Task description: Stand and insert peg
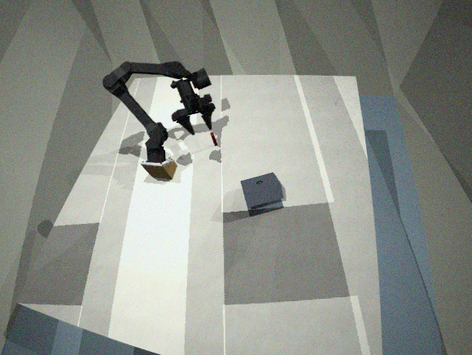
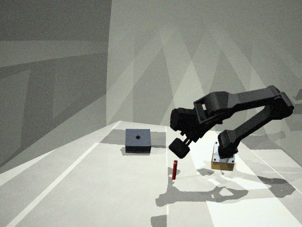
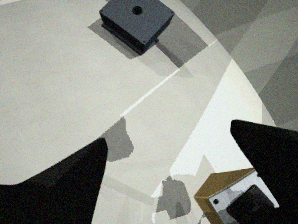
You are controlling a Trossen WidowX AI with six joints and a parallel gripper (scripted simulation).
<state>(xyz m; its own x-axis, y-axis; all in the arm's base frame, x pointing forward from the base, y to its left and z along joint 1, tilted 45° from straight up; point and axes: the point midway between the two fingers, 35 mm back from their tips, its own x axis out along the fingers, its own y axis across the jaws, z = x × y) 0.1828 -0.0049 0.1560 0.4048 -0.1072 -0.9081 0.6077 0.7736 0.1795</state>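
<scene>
Now: gripper tip 2 cm short of the red peg, 4 cm to the right of it and 8 cm above it. From my gripper tip the other things lie so: sloped panel (22 cm ahead, 21 cm to the right, 8 cm below).
</scene>
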